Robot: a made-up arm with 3 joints. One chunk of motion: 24 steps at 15 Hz.
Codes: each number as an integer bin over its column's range. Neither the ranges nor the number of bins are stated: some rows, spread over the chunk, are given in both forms.
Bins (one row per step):
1: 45 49 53
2: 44 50 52
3: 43 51 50
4: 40 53 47
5: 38 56 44
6: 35 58 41
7: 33 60 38
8: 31 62 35
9: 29 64 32
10: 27 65 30
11: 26 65 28
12: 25 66 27
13: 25 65 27
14: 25 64 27
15: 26 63 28
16: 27 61 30
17: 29 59 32
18: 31 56 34
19: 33 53 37
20: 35 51 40
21: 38 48 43
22: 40 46 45
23: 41 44 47
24: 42 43 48
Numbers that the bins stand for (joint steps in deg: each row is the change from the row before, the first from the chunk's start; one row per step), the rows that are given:
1: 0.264 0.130 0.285
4: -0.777 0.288 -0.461
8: -2.649 0.642 -1.952
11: -3.690 0.761 -2.821
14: -3.898 0.721 -2.945
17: -3.066 0.524 -2.324
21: -1.193 0.091 -0.958
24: -0.361 -0.106 -0.336
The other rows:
2: 0.056 0.170 0.161
3: -0.153 0.209 -0.088
5: -1.193 0.406 -0.833
6: -1.817 0.485 -1.206
7: -2.233 0.564 -1.579
9: -3.066 0.721 -2.324
10: -3.482 0.761 -2.573
12: -3.898 0.800 -2.945
13: -3.898 0.761 -2.945
15: -3.690 0.682 -2.821
16: -3.482 0.603 -2.573
18: -2.649 0.406 -2.076
19: -2.233 0.288 -1.703
20: -1.817 0.209 -1.330
22: -0.777 0.012 -0.709
23: -0.569 -0.067 -0.461

